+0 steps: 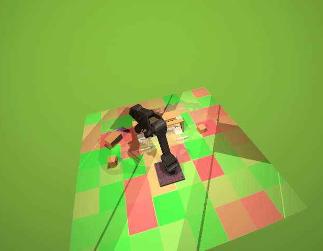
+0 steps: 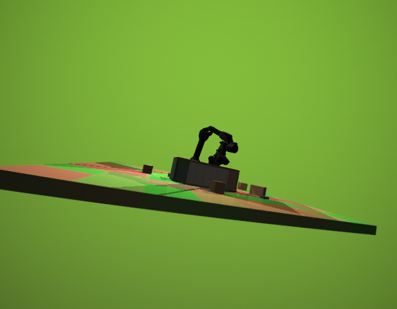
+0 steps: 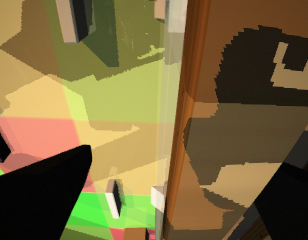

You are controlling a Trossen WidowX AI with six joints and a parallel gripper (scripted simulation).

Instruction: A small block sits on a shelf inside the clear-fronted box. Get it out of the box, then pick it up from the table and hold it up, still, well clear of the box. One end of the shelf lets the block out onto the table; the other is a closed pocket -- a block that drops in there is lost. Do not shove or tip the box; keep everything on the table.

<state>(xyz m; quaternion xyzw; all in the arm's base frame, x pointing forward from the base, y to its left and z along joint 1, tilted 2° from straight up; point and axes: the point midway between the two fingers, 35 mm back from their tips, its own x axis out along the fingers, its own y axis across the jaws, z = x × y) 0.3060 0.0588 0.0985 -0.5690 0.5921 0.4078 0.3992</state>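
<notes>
Right now the clear-fronted box is 6 cm to the right of my gripper tip, 4 cm below it and 3 cm ahead of it.
</notes>
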